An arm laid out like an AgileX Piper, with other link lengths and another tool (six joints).
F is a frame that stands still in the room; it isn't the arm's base.
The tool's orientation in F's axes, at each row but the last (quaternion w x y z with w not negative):
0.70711, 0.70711, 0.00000, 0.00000
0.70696, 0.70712, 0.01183, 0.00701
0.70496, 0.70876, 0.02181, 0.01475
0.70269, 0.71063, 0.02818, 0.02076
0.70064, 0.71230, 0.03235, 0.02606
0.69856, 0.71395, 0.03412, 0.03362
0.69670, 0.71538, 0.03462, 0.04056
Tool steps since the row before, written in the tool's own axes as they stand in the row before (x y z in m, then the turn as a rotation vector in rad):
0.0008, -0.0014, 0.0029, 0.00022, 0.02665, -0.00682
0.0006, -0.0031, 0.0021, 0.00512, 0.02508, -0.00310
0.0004, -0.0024, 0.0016, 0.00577, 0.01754, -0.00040
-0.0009, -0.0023, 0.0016, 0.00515, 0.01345, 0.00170
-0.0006, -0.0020, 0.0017, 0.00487, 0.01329, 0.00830
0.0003, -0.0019, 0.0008, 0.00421, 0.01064, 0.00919
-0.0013, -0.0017, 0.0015, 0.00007, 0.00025, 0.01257
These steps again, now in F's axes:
0.0008, -0.0029, -0.0014, 0.00022, 0.00682, 0.02665
0.0006, -0.0021, -0.0031, 0.00521, 0.00323, 0.02505
0.0005, -0.0016, -0.0024, 0.00592, 0.00061, 0.01748
-0.0008, -0.0016, -0.0023, 0.00540, -0.00149, 0.01338
-0.0005, -0.0017, -0.0020, 0.00566, -0.00808, 0.01311
0.0004, -0.0007, -0.0019, 0.00509, -0.00897, 0.01044
-0.0011, -0.0016, -0.0018, 0.00140, -0.01249, -0.00008

